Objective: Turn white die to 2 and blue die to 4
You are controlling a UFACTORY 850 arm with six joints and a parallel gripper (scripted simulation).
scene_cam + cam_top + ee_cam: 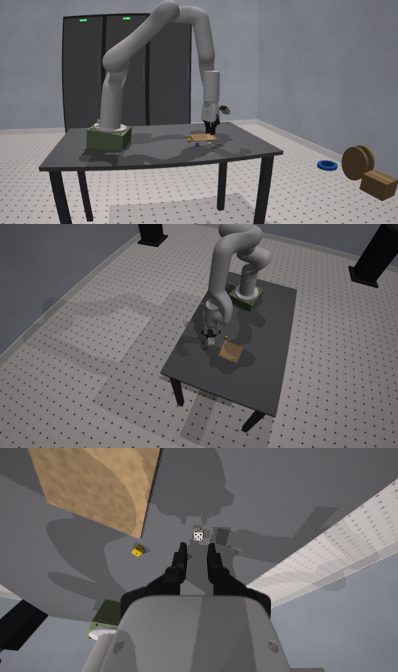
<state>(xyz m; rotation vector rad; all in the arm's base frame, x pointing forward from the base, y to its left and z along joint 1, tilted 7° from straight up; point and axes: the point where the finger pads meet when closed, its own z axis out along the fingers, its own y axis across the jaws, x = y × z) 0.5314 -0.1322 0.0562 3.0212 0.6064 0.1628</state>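
The white die lies 8 cm below my hand and 1 cm behind it. Round my hand: blue die (8 cm below, 7 cm behind, 1 cm to the left); then yellow die (9 cm to the left, 9 cm behind, 8 cm below); then tan mat (16 cm to the left, 8 cm below, 1 cm ahead).
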